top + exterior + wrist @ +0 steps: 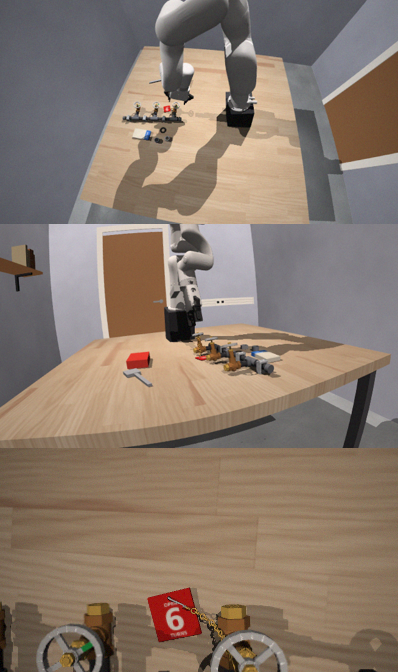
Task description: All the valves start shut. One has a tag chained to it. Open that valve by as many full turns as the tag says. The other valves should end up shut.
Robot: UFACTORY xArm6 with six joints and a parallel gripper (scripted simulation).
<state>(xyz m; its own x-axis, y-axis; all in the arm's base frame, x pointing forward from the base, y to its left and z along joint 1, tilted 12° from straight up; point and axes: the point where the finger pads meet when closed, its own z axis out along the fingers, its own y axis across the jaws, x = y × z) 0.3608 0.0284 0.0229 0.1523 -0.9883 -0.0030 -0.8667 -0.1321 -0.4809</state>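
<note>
The red tag is 13 cm below my hand and 10 cm ahead of it. Also, from my hand: grey hammer-like tool (24 cm to the right, 22 cm ahead, 13 cm below); then grey box (22 cm to the left, 20 cm ahead, 13 cm below); then red box (25 cm to the right, 12 cm below, 6 cm ahead).
</note>
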